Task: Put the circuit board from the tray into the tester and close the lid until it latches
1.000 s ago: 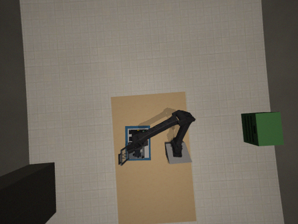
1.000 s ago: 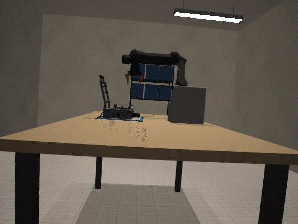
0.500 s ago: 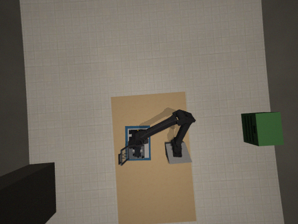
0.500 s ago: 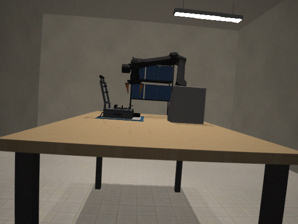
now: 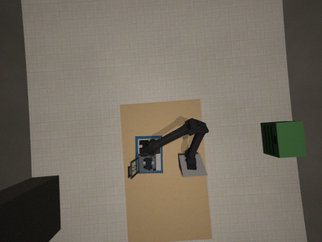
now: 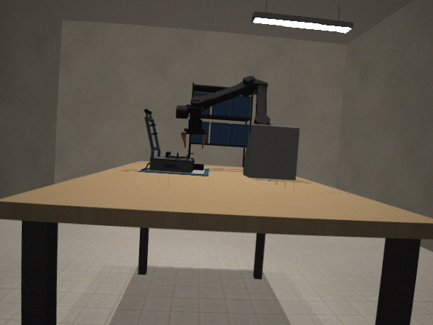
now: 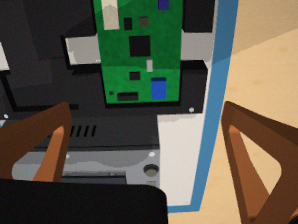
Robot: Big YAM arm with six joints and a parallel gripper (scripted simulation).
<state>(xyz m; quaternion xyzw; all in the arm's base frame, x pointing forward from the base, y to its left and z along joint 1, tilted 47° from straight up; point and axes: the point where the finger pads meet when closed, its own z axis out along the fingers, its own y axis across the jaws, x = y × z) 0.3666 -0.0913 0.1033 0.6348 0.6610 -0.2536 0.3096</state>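
Now: hand 100 mm above the green circuit board. From my hand the other things lie so: black latch hook (230 mm to the left, 30 mm below); then dark pin plate (60 mm ahead, 180 mm to the left, 50 mm below); then tester lid (180 mm ahead, 170 mm to the left, 60 mm above).
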